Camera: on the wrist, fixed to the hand. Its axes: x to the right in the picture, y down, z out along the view.
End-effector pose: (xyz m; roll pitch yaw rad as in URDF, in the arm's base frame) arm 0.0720 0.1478 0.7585 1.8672 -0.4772 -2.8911
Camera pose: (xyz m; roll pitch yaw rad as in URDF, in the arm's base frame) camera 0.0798 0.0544 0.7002 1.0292 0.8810 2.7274
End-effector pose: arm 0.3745 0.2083 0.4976 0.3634 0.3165 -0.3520
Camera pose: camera 0.3167 0.1734 0.4102 -0.3200 -0.2898 -1.7243
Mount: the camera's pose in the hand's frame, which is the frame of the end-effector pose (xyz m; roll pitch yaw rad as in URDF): -0.0129 -0.0834 -0.0712 -0.0354 -0.6981 -1.4522
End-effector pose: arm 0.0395 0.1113 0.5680 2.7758 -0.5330 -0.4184
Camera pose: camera 0.0543 0.2178 0.5930 2.2381 0.7828 0.3262
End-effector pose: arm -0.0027 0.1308 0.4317 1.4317 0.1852 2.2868
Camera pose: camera -0.0277 0.0697 0.3432 -0.1266 0.7336 0.6713
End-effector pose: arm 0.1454 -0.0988 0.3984 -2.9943 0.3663 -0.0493
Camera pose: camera 0.1665 -0.0277 0.4802 -2.7259 0.5490 1.6427
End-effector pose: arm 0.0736 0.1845 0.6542 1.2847 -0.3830 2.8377
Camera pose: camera 0.0359 0.1494 0.5565 0.5365 0.4947 1.6015
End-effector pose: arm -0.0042 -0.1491 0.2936 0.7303 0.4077 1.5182
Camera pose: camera 0.0075 -0.2047 0.1989 -0.3631 0.0622 0.0195
